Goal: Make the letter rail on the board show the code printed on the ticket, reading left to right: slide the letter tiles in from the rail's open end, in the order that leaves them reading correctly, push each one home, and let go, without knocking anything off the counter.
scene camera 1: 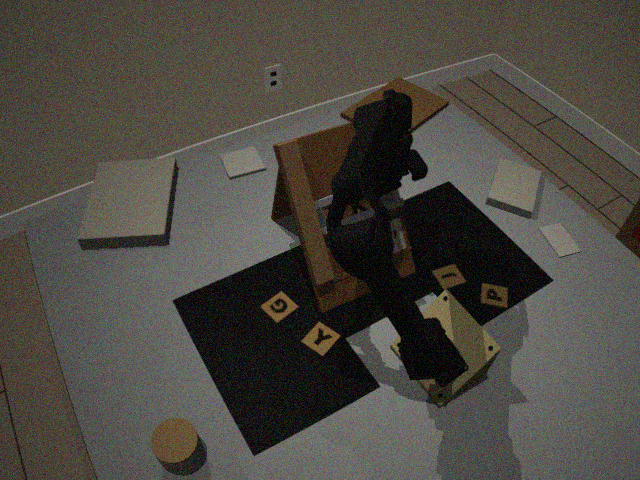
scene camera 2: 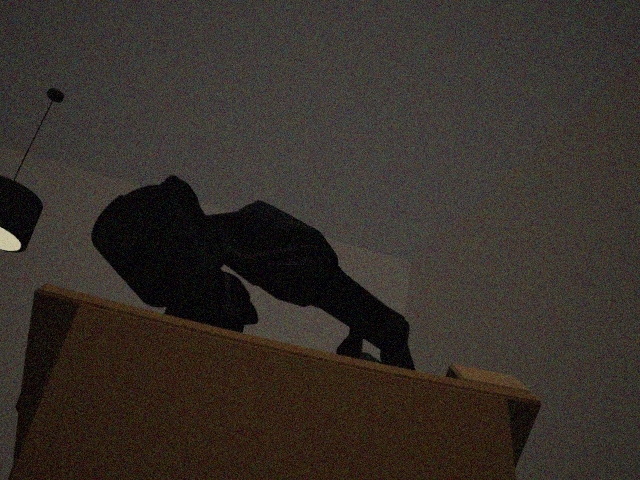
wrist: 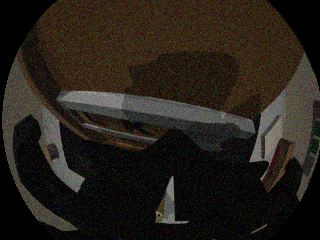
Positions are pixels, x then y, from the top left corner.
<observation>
A y tile shows in scene camera 1 (321,338); in scene camera 2 it is out of frame, in the wrist view it is hidden by my gripper. One and the same spot on a black mat: (wrist: 236,150) is (scene camera 1: 462,235).
</observation>
